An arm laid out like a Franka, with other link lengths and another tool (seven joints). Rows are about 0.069 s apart.
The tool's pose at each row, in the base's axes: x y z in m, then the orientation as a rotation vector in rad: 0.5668 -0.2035 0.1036 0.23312 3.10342 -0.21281; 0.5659 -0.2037 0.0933 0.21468 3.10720 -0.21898; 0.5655 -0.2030 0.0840 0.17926 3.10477 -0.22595; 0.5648 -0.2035 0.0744 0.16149 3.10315 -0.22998; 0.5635 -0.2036 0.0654 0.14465 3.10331 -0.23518; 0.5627 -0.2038 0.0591 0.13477 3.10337 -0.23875; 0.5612 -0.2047 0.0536 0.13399 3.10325 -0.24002; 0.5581 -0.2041 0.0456 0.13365 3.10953 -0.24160; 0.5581 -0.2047 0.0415 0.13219 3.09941 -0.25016; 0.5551 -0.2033 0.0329 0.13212 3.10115 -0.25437; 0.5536 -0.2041 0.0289 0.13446 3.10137 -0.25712; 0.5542 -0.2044 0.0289 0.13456 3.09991 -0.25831; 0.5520 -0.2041 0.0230 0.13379 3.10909 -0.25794
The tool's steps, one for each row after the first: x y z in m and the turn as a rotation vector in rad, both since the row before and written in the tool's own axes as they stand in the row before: 0.0012 0.0010 0.0102 0.00385 0.00176 -0.01217; 0.0008 0.0019 0.0091 0.00405 -0.00603 -0.02225; 0.0009 0.0008 0.0096 0.00239 -0.00325 -0.01116; 0.0016 0.0011 0.0089 0.00316 -0.00125 -0.01079; 0.0010 0.0007 0.0062 0.00219 -0.00069 -0.00634; 0.0016 -0.0002 0.0055 0.00081 -0.00013 -0.00050; 0.0034 0.0015 0.0077 0.00097 0.00628 -0.00089; 0.0001 0.0000 0.0041 0.00557 -0.00974 0.00002; 0.0034 0.0025 0.0082 0.00269 0.00194 -0.00030; 0.0016 -0.0003 0.0040 0.00179 0.00059 0.00142; -0.0006 -0.0002 0.0001 0.00078 -0.00137 0.00020; 0.0024 0.0011 0.0057 -0.00034 0.00901 -0.00149
